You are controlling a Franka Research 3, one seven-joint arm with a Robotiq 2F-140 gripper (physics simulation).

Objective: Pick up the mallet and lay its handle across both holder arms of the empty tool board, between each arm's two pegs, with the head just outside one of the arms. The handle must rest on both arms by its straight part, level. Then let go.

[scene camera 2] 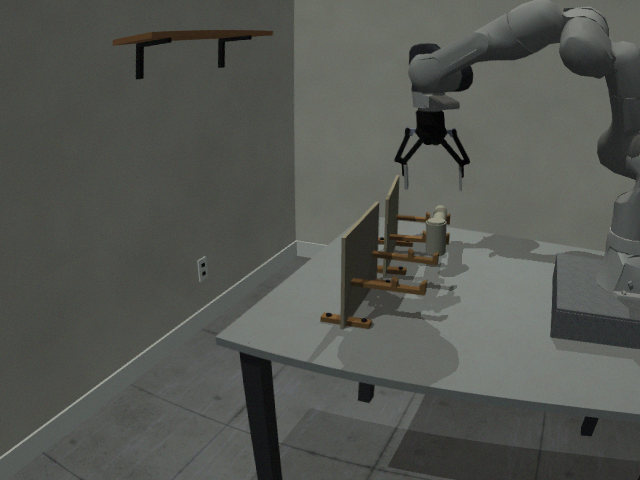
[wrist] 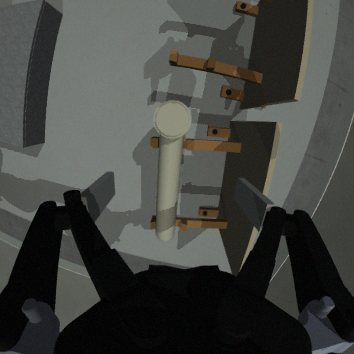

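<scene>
The cream mallet lies across both brown holder arms of the far tool board. In the wrist view its handle passes between each arm's two pegs and looks level. Its round head is just outside the arm on the side of the other board, and the handle's end reaches a little past the other arm. The near tool board has bare arms. My gripper is wide open and empty, above the mallet, with a gap between fingertips and handle.
Both boards stand upright on the grey table. The near board's holder arms stick out toward the robot's side. A grey base block stands under the robot. A wooden shelf is on the left wall.
</scene>
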